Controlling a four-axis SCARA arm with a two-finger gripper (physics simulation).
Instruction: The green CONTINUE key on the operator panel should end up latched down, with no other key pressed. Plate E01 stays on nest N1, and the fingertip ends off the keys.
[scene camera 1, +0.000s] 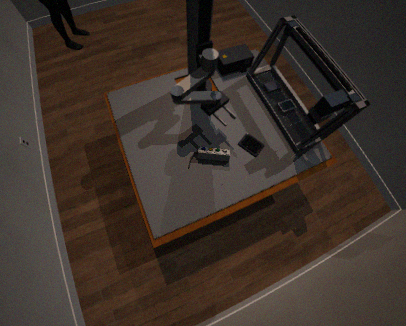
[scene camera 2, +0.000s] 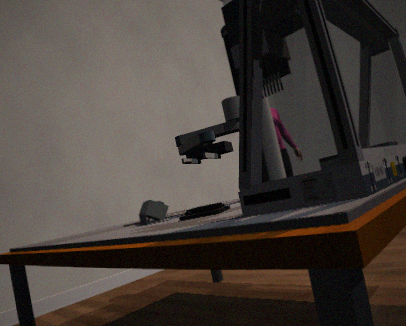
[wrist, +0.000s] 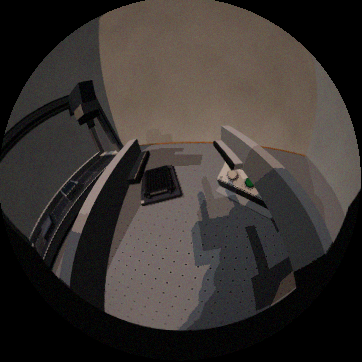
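The operator panel (scene camera 1: 214, 156) (scene camera 2: 154, 212) (wrist: 235, 185) is a small pale box with a sloped key face, standing on the table. Its green key (scene camera 1: 217, 150) (wrist: 249, 183) shows beside a pale key (wrist: 232, 175); whether it is latched cannot be told. My gripper (scene camera 1: 229, 120) (scene camera 2: 201, 158) (wrist: 179, 138) is open and empty, high above the table and behind the panel in scene camera 1, clear of the keys. The right finger hides part of the panel in the wrist view. A dark square holder (scene camera 1: 251, 145) (scene camera 2: 205, 211) (wrist: 160, 182) lies beside the panel; labels for N1 and E01 are unreadable.
A gantry machine (scene camera 1: 261, 57) (scene camera 2: 320, 65) stands on the table, with a dark deck holding small square items and a hanging head (scene camera 1: 334, 99) (wrist: 84, 102). A dark box (scene camera 1: 236, 58) stands near the arm's column (scene camera 1: 199, 30). A cable (scene camera 1: 191, 160) lies beside the panel.
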